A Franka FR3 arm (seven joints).
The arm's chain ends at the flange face. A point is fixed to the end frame.
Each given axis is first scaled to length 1.
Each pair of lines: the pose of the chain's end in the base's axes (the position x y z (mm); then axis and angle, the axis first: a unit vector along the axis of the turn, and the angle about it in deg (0 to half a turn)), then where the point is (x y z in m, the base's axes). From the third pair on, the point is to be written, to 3 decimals.
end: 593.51 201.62 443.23 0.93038 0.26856 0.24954 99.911
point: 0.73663 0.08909 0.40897
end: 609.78 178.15 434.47 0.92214 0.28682 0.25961 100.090
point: 0.75638 0.07018 0.40024
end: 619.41 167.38 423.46 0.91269 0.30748 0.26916 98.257
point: 0.769 0.062 0.394
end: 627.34 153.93 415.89 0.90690 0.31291 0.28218 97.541
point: 0.779 0.051 0.390
